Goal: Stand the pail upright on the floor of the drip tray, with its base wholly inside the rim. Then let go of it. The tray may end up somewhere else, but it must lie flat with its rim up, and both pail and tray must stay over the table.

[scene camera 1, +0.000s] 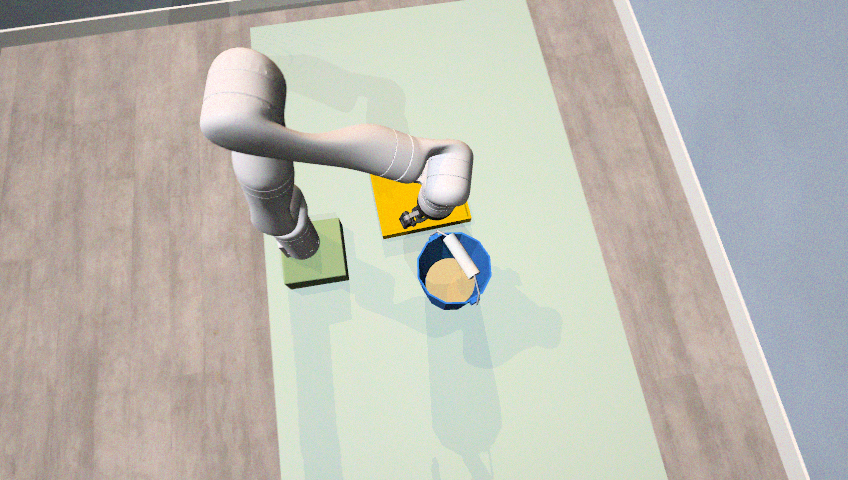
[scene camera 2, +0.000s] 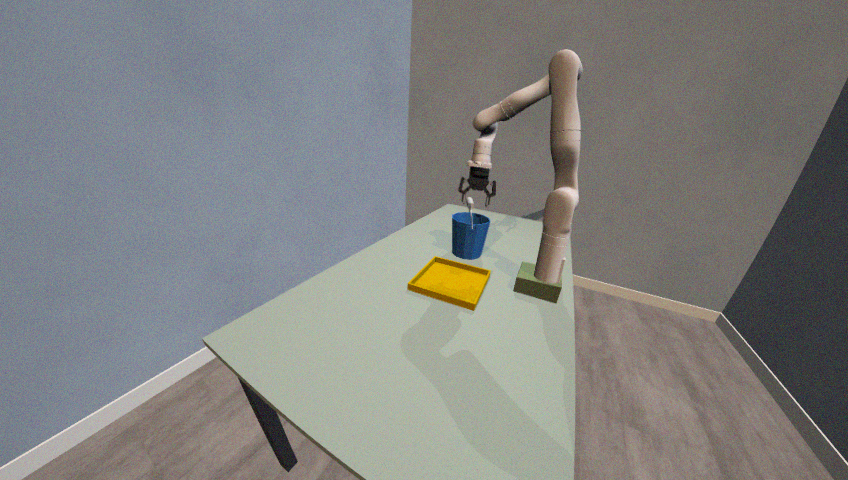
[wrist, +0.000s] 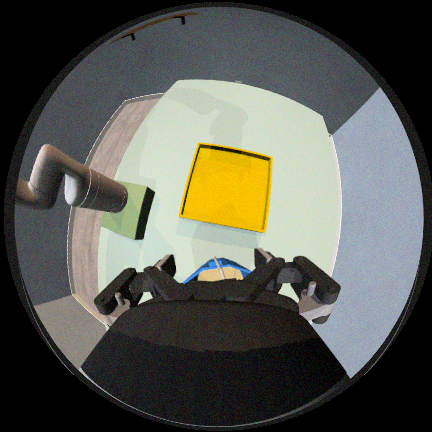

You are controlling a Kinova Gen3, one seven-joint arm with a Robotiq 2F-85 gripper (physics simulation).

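Frame: origin at the arm's base, x ahead, y left, z up, level; millimetres.
Where they show: gripper, fingertip midpoint: [scene camera 2: 474,205] [wrist: 213,260]; arm's base at its link origin: [scene camera 1: 302,242] [scene camera 2: 546,277] [wrist: 116,197].
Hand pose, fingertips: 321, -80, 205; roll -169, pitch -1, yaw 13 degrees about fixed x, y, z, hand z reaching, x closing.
Each offset is from my fingertips to the top centre of the thing, as dx, dy, dz. "pt": to the spot under its first point. Level surfaces: height alone.
A blue pail @(pt +2, -41, -170) [scene camera 1: 433,252] [scene camera 2: 468,242] [wrist: 231,262] stands upright on the table, beside the tray and apart from it. Its handle is raised, with a white grip @(+44, -105, -8) [scene camera 1: 461,255] [scene camera 2: 469,202] above the mouth. The yellow drip tray @(+16, +179, -243) [scene camera 1: 389,205] [scene camera 2: 449,284] [wrist: 225,190] lies flat with its rim up and is empty; the arm hides part of it in scene camera 1. My gripper [scene camera 2: 476,201] [wrist: 213,260] is open and empty, pointing down. In scene camera 2 its fingertips appear near the height of the handle grip; the depth between them is hard to tell.
A green block [scene camera 1: 328,264] [scene camera 2: 526,286] [wrist: 125,215] under the arm's base stands on the pale green table @(dz -271) [scene camera 1: 553,410] [scene camera 2: 333,333] [wrist: 300,155], near one long edge. The arm reaches over the tray. Blue and grey walls stand beyond the table.
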